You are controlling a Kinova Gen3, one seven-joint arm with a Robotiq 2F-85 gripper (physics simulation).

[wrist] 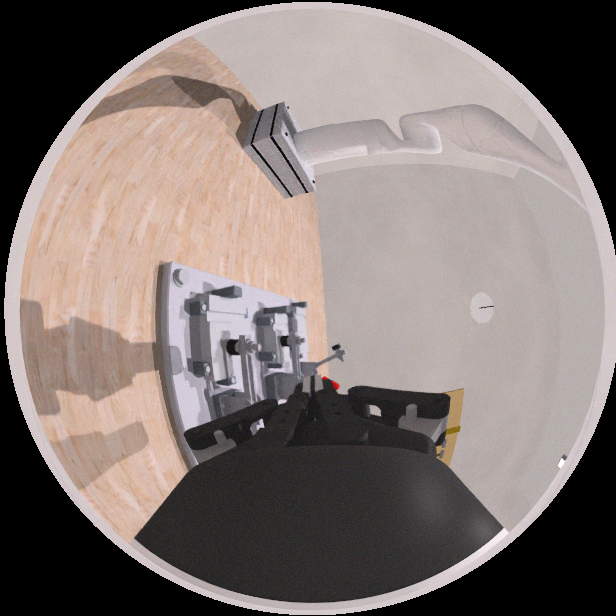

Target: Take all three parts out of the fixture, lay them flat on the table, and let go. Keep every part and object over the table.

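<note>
The grey fixture plate (172, 350) stands on the wooden table (143, 218), seen sideways in the wrist view. Several toggle clamps (241, 350) sit on it over grey parts (225, 304); I cannot tell the single parts apart. One clamp arm (332, 356) sticks out past the plate's edge. My gripper (312, 393) is shut with nothing between the fingers. Its tips are right at the fixture's near end, touching or almost touching a red clamp handle (328, 382), of which only the tip shows.
The arm's grey base block (278, 150) and white links (373, 140) stand at the table's far end. The table edge runs just past the fixture. Beyond it are a grey wall with a round white disc (481, 307) and a yellow poster (455, 422).
</note>
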